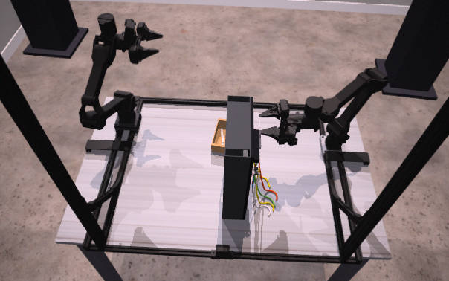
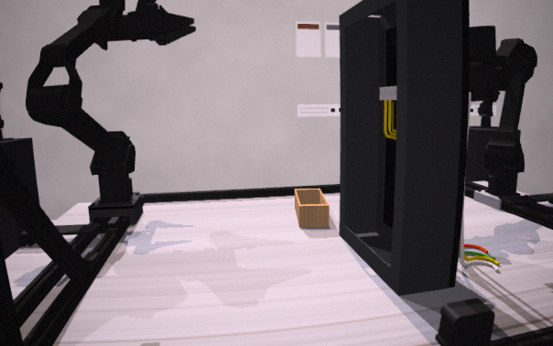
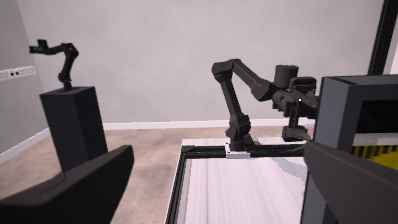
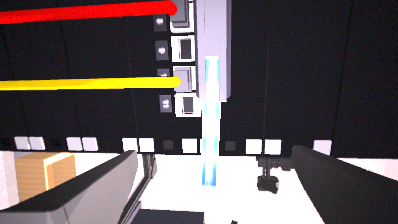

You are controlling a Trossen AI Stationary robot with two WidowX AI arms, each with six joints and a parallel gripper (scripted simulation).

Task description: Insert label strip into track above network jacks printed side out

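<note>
Right now my right hand is 20 mm past the pale blue label strip and 30 mm to the right of it. Also, from my right hand: black frame rail (120 mm behind, 100 mm to the left, 120 mm above); box (140 mm ahead, 180 mm to the left, 270 mm below).
</note>
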